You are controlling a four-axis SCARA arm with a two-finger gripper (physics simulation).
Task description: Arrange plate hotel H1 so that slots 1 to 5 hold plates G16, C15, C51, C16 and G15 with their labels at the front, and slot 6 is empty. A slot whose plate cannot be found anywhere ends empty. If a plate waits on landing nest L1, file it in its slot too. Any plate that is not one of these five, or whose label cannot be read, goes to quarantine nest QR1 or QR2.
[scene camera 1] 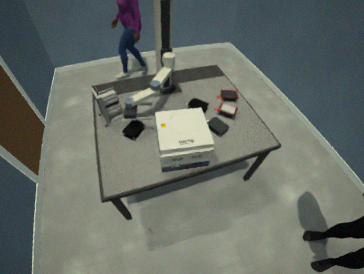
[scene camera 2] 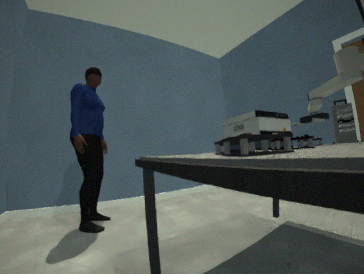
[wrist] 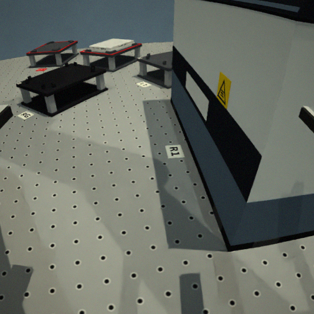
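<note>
Plate hotel H1 (scene camera 1: 101, 106) (scene camera 2: 342, 106) stands at the table's left end in scene view 1. Several pale plates show in it; their labels and slots cannot be read. My gripper (scene camera 1: 145, 118) (scene camera 2: 296, 123) (wrist: 155, 89) is open and empty, above the table between the hotel and the big white instrument. A red-edged nest (scene camera 1: 220, 113) (wrist: 131, 52) holds a white plate (scene camera 1: 228, 108) (wrist: 112, 45). Another red-edged nest (scene camera 1: 229, 94) (wrist: 52, 48) bears no plate. A dark grey nest (scene camera 1: 218, 126) (wrist: 159, 60), its small card hardly legible, shows no plate.
The white instrument (scene camera 1: 184, 130) (scene camera 2: 257, 124) (wrist: 280, 100) stands beside a card R1 (wrist: 174, 151). A black nest (scene camera 1: 198, 104) (wrist: 62, 79) stands behind a card RG (wrist: 25, 115). Another black nest (scene camera 1: 133, 129) is near the gripper. People stand away from the table.
</note>
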